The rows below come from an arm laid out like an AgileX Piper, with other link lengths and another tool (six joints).
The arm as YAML. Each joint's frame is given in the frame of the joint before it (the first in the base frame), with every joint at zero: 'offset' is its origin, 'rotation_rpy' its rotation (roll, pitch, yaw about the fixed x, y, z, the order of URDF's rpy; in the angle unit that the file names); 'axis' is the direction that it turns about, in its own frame. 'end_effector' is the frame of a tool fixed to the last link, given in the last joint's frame.
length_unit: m
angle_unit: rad
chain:
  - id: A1
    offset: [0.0, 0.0, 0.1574]
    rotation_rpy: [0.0, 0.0, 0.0]
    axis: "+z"
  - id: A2
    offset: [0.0, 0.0, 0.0]
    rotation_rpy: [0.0, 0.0, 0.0]
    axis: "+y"
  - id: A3
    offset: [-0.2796, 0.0, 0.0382]
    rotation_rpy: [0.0, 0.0, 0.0]
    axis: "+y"
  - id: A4
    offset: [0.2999, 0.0, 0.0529]
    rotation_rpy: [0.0, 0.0, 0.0]
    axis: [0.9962, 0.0, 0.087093]
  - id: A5
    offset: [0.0, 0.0, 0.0]
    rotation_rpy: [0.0, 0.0, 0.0]
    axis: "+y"
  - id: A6
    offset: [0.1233, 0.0, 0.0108]
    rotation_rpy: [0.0, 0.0, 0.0]
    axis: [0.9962, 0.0, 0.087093]
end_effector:
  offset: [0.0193, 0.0, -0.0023]
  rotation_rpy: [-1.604, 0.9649, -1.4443]
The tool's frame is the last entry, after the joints.
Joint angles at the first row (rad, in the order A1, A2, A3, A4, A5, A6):
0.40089, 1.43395, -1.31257, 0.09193, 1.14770, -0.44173
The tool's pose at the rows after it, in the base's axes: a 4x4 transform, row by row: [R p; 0 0 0 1], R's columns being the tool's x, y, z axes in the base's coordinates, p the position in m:
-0.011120 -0.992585 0.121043 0.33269; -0.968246 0.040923 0.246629 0.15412; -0.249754 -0.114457 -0.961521 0.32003; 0 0 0 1
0.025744 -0.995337 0.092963 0.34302; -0.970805 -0.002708 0.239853 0.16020; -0.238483 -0.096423 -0.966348 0.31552; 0 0 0 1
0.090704 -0.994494 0.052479 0.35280; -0.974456 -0.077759 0.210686 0.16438; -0.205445 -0.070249 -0.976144 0.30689; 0 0 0 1
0.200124 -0.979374 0.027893 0.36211; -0.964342 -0.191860 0.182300 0.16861; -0.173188 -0.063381 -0.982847 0.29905; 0 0 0 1
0.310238 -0.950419 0.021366 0.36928; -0.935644 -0.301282 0.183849 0.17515; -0.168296 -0.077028 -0.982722 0.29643; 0 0 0 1
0.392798 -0.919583 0.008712 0.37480; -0.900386 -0.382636 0.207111 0.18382; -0.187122 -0.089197 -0.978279 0.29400; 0 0 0 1
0.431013 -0.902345 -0.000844 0.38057; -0.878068 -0.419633 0.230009 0.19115; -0.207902 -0.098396 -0.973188 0.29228; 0 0 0 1
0.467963 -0.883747 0.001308 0.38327; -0.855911 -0.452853 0.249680 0.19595; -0.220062 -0.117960 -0.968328 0.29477; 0 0 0 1
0.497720 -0.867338 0.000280 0.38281; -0.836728 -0.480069 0.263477 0.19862; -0.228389 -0.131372 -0.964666 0.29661; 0 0 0 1
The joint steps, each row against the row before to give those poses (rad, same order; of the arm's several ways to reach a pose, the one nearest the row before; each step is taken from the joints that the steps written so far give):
0.00000, 0.04520, -0.03815, 0.01546, 0.00227, -0.10237
0.00002, 0.05405, -0.04635, 0.01213, 0.01851, -0.04427
-0.00002, 0.05880, -0.04365, 0.00074, 0.02993, -0.07337
0.00001, 0.04977, -0.03566, 0.00399, 0.01471, -0.11755
-0.00001, 0.03324, -0.03026, 0.02665, -0.00024, -0.12107
0.00001, 0.03094, -0.02739, 0.04563, -0.00089, -0.09792
-0.00001, 0.02972, -0.02896, 0.03492, 0.00002, -0.04884
-0.00001, 0.01105, -0.01864, 0.02654, -0.00118, -0.04509
0.00002, 0.00000, -0.00337, 0.02073, -0.00002, -0.03741

